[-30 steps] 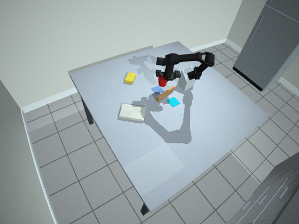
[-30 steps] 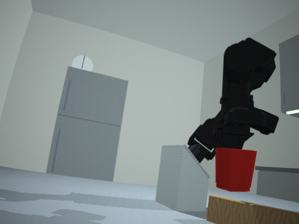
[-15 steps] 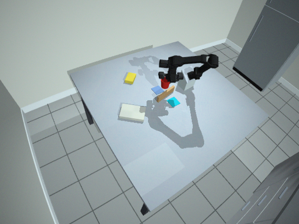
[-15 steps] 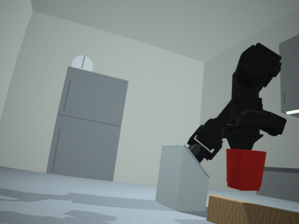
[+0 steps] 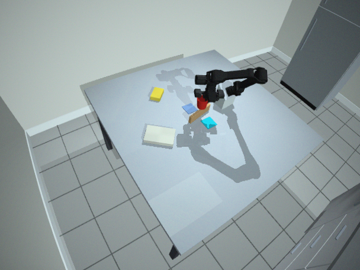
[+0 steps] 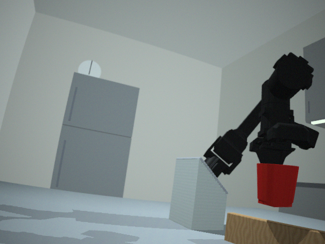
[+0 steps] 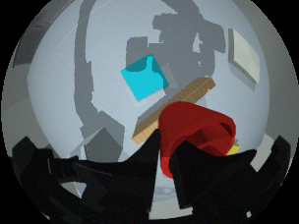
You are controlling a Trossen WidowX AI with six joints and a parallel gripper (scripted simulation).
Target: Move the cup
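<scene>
Now: gripper tip 10 mm short of the bright cyan pad, 70 mm to the right of it and 130 mm above it. The rest, counted from my gripper tip: pale blue pad 40 mm ahead, 100 mm to the right, 130 mm below; red cup 30 mm ahead, 20 mm to the right; wooden block 20 mm ahead, 20 mm to the right, 100 mm below.
</scene>
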